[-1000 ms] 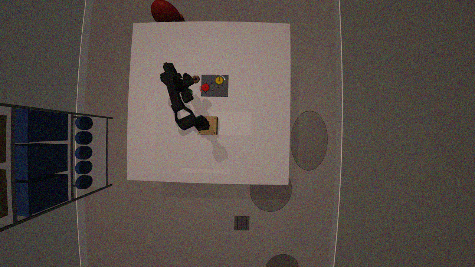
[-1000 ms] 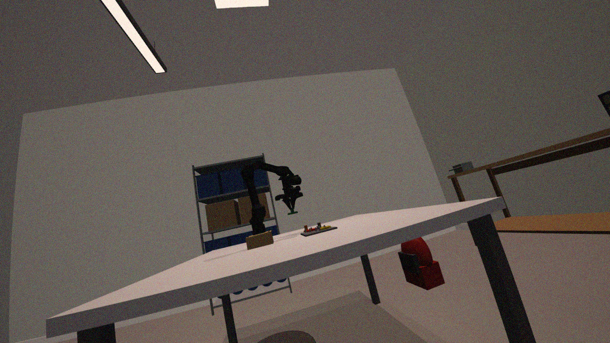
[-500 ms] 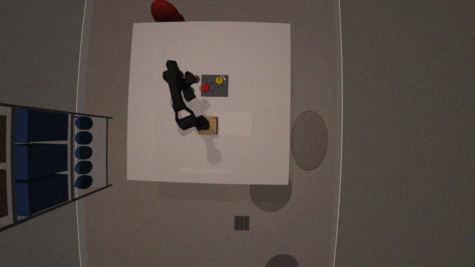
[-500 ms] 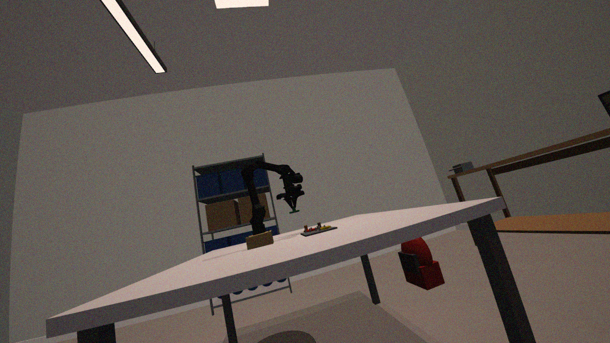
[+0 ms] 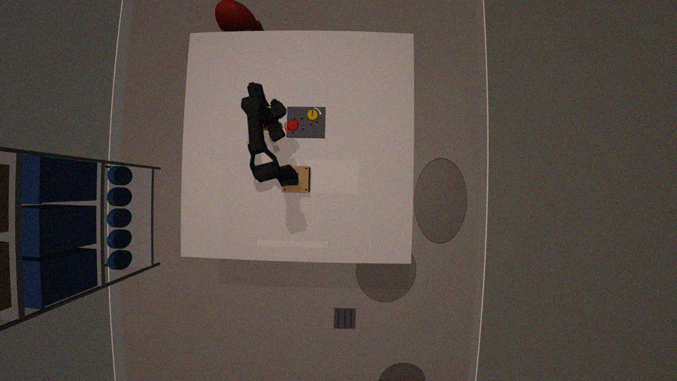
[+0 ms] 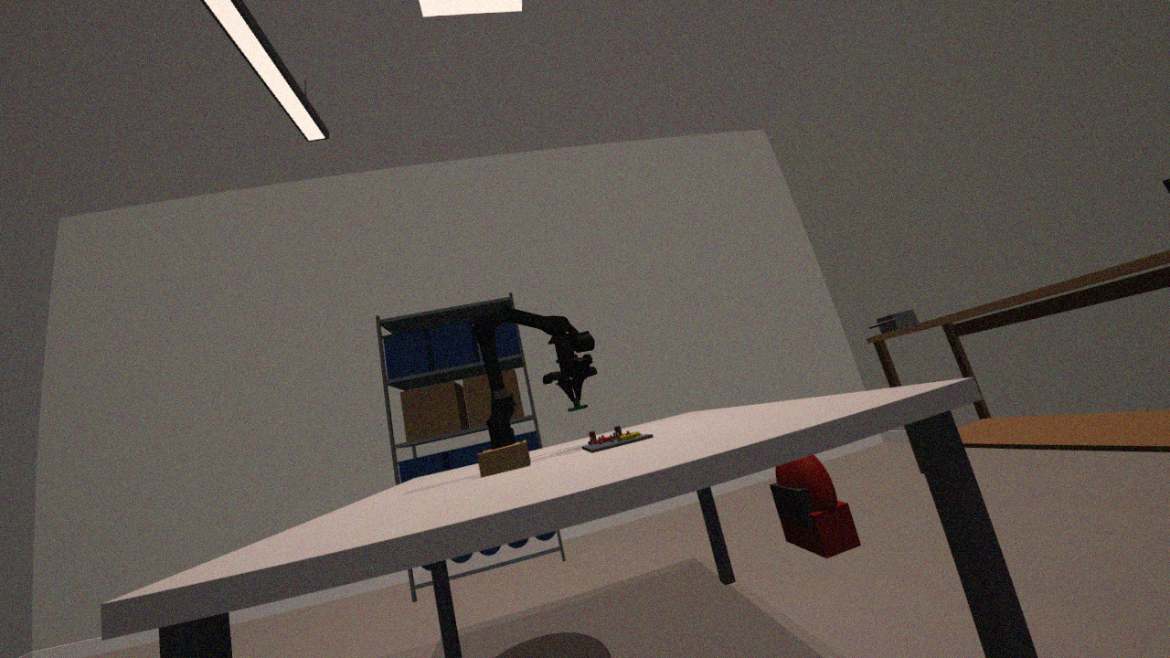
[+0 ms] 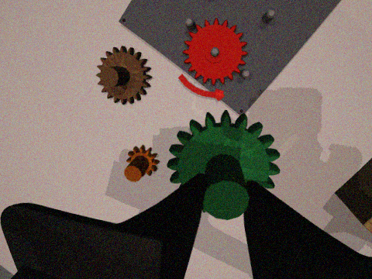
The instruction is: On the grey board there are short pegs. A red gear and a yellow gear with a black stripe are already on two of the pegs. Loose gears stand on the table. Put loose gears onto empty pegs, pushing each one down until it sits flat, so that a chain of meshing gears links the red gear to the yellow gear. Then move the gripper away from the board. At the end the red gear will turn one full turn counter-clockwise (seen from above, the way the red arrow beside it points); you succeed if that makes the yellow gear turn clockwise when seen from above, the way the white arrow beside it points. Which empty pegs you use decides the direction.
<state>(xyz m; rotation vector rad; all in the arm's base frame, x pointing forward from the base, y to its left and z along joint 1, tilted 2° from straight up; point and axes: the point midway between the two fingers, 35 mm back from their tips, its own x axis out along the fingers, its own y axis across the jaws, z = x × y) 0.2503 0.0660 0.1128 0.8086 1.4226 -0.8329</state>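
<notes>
Now: the small orange gear 40 mm ahead of my gripper tip, 100 mm to the left of it and 130 mm below it. Also, from my gripper tip: red gear 50 mm ahead, 50 mm to the right, 130 mm below; then green gear 10 mm below; then red arrow 40 mm ahead, 20 mm to the right, 140 mm below.
</notes>
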